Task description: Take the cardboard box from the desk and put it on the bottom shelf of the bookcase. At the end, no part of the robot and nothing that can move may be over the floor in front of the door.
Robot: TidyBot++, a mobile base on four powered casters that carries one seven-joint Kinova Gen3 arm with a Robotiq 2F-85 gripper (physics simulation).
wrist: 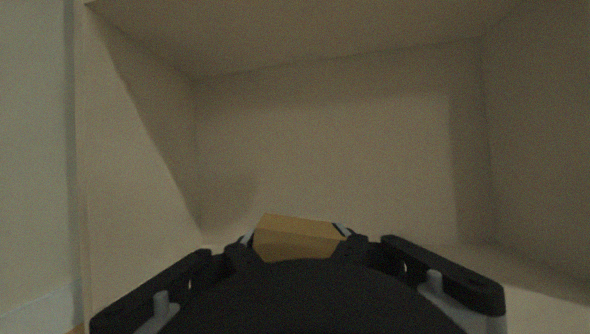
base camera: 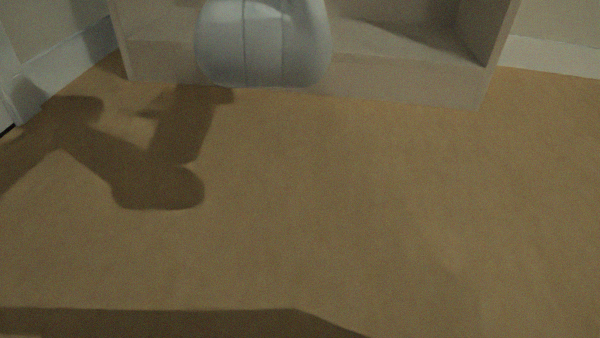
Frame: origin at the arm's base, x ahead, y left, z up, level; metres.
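Seen in the pictures: gripper, fingertip midpoint: (wrist: 296, 237).
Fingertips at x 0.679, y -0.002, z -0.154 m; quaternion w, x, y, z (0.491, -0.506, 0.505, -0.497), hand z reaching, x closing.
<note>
A point is followed by its place in that frame.
The cardboard box (wrist: 299, 241) {z -0.140, x 0.633, y -0.004 m} is between the fingertips of my gripper (wrist: 296, 237) {z -0.154, x 0.679, y -0.002 m} in the wrist view, at the lower middle. The gripper is shut on it; its lower part is hidden behind the dark gripper body. Behind the box is the bottom compartment of the bookcase (base camera: 405, 85) {z -0.355, x 0.703, y -0.278 m} (wrist: 540, 125) {z -0.042, x 0.830, y -0.455 m}, with its back panel and both side walls in the wrist view. The bottom shelf (base camera: 395, 42) {z -0.297, x 0.797, y -0.272 m} shows at the top of the base camera view. A pale arm part (base camera: 263, 45) {z -0.137, x 0.321, y -0.001 m} hangs in front of it there and hides part of the opening. Whether the box touches the shelf is hidden.
The brown floor (base camera: 350, 200) {z -0.397, x 0.420, y -0.115 m} stretches in front of the bookcase, with shadows of the arm at its left. A white baseboard (base camera: 555, 55) {z -0.344, x 0.920, y -0.818 m} runs right of the bookcase. Part of a white door (base camera: 5, 116) {z -0.367, x 0.619, y 0.513 m} shows at the far left edge of the base camera view, with trim beside it.
</note>
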